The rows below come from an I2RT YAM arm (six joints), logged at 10 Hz.
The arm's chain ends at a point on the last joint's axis. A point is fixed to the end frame.
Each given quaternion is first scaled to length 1.
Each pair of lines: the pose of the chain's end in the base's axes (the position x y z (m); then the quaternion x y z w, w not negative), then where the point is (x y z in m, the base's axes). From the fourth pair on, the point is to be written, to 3 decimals.
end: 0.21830 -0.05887 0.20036 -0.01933 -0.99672 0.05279 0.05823
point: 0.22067 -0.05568 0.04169
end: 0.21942 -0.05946 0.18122 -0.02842 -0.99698 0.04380 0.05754
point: 0.22230 -0.05365 0.02263
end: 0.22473 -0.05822 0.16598 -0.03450 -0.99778 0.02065 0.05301
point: 0.22949 -0.04529 0.00786
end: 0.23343 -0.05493 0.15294 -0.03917 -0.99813 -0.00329 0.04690
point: 0.241 -0.035 -0.004
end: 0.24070 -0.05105 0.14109 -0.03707 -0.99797 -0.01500 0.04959
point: 0.247 -0.027 -0.016
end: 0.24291 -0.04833 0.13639 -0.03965 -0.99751 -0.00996 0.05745
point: 0.247 -0.026 -0.021
